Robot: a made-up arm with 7 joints.
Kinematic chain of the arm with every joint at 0, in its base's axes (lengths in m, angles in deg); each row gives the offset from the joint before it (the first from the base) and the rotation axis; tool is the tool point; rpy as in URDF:
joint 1: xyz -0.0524 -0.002 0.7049 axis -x
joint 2: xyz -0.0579 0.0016 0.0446 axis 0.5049 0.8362 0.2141
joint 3: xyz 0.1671 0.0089 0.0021 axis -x
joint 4: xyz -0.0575 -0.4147 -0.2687 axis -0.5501 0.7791 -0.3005
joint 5: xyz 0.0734 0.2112 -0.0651 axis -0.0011 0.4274 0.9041
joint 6: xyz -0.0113 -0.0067 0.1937 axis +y
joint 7: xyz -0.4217 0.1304 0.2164 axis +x
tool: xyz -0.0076 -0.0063 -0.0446 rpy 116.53 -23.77 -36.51
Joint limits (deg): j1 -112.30..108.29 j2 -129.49..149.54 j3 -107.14..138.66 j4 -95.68..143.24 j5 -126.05..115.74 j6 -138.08..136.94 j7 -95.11..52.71
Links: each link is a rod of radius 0.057 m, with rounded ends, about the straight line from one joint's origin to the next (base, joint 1, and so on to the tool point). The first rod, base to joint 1, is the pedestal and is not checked.
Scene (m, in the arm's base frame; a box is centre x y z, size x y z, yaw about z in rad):
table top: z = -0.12
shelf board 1: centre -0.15 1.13 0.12 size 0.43 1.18 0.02 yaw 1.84
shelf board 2: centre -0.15 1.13 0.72 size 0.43 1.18 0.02 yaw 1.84
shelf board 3: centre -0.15 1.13 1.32 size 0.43 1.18 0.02 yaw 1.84
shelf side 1: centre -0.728 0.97 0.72 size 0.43 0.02 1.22 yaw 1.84
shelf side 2: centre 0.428 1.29 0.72 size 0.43 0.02 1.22 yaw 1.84
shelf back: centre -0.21 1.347 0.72 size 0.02 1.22 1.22 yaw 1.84
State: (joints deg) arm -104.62 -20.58 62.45 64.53 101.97 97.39 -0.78
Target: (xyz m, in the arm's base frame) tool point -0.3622 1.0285 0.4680
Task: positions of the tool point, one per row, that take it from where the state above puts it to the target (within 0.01 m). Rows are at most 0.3 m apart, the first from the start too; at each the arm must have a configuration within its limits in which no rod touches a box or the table.
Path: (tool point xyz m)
1: 0.4154 0.4808 0.1668
2: 0.3030 0.7025 0.2025
3: 0.1256 0.8866 0.2794
4: -0.1044 1.0018 0.3774
5: -0.3622 1.0285 0.4680

